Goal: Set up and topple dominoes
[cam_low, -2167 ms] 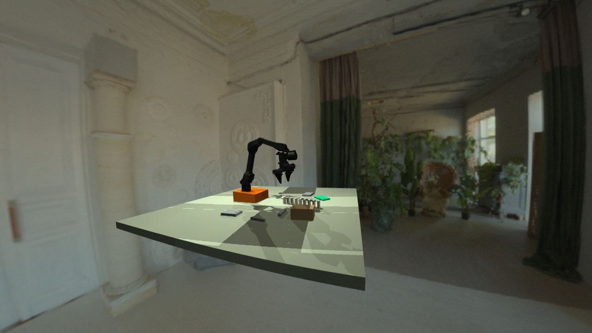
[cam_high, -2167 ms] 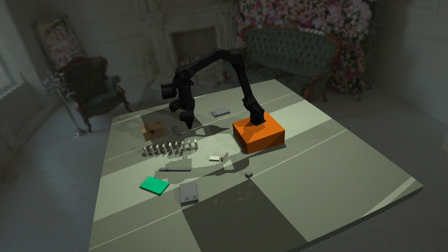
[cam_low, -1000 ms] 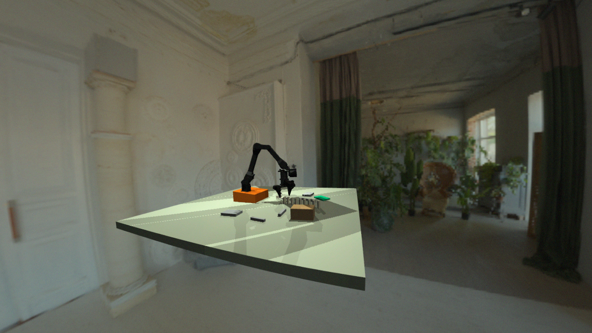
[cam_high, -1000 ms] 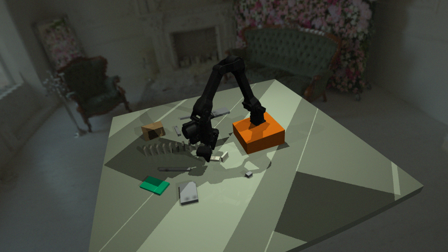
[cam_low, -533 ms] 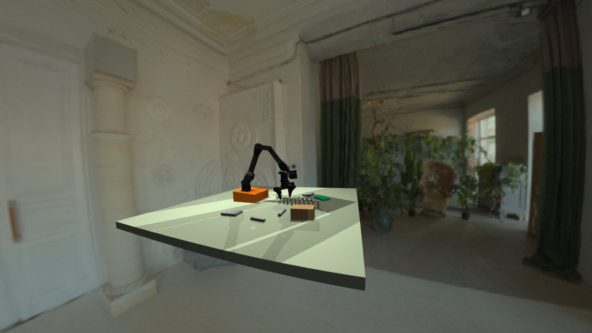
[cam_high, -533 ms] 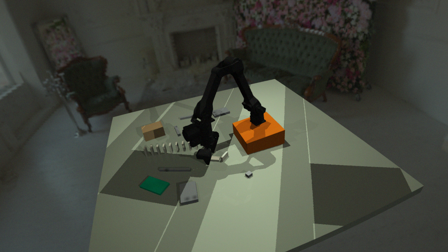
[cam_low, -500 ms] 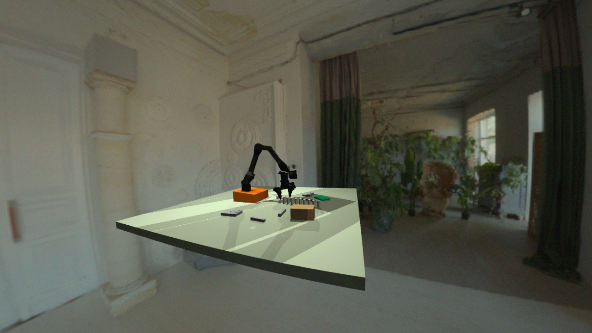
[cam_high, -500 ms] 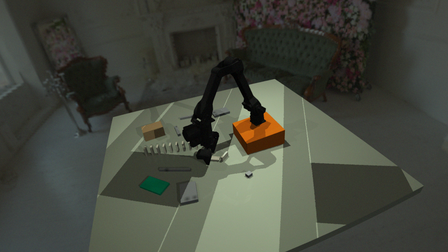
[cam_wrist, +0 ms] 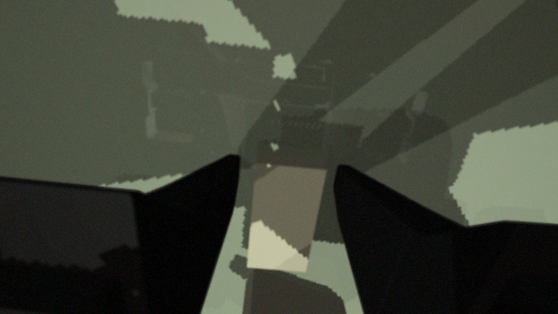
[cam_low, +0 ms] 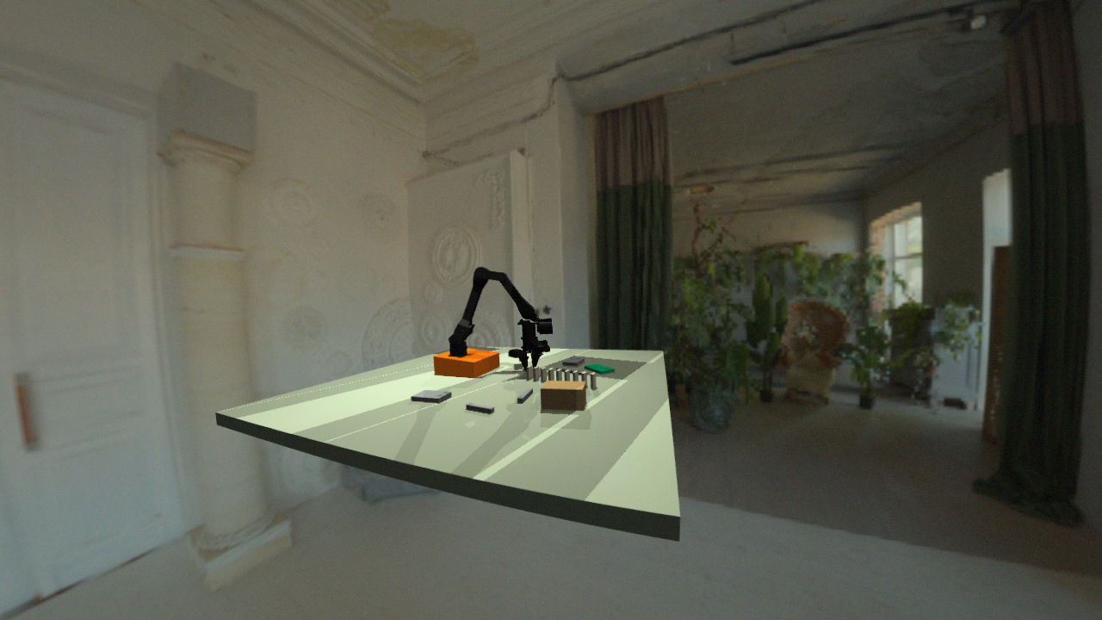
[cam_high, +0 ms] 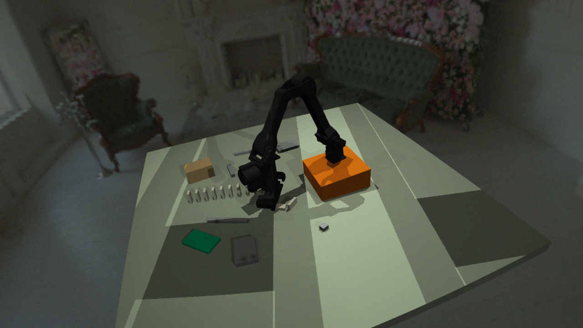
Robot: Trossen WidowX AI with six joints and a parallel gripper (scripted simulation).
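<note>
The green tile is 29 cm ahead of my gripper tip and 2 cm to the left of it. From my gripper tip the other things lie so: brown box (40 cm to the right, 19 cm ahead, 3 cm above); then small grey cube (20 cm to the left, 9 cm behind, 1 cm above).
</note>
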